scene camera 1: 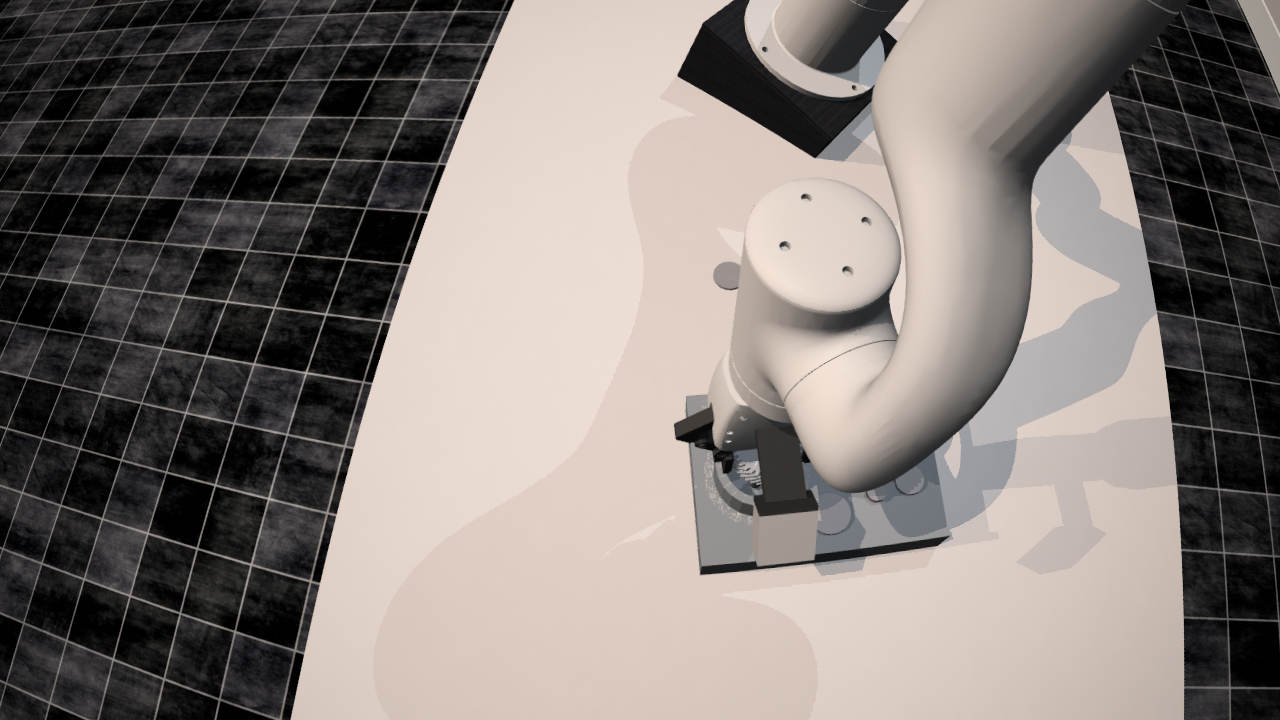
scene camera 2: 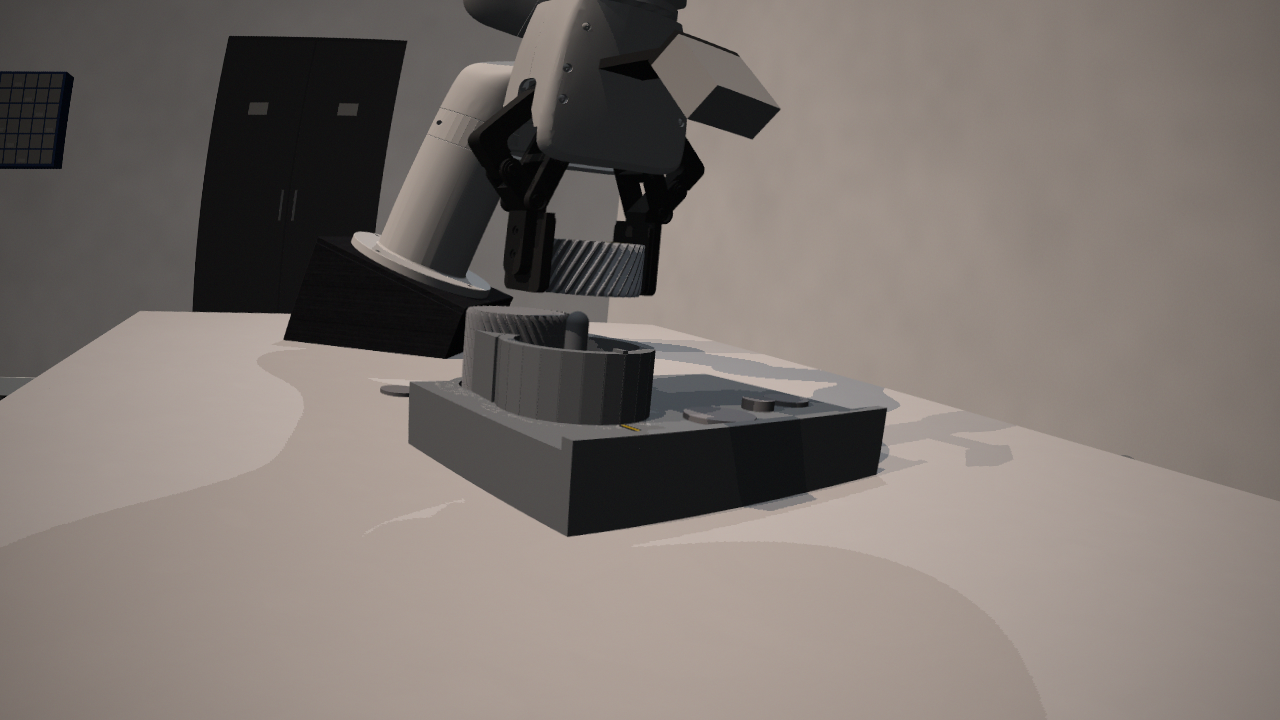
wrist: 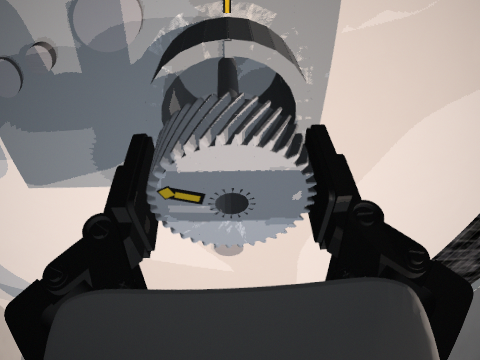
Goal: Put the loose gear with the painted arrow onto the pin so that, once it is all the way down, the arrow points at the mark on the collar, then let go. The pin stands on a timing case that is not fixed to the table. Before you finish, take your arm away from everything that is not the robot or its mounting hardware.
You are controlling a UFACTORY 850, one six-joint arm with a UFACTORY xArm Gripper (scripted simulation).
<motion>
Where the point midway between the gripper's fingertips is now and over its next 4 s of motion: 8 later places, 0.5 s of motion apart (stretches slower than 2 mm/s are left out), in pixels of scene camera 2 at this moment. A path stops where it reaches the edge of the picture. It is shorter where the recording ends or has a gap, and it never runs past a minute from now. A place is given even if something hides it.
The gripper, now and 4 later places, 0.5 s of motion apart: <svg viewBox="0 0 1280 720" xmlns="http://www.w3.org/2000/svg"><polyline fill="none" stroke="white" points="580,291 578,309 578,313 578,317 578,312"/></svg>
</motion>
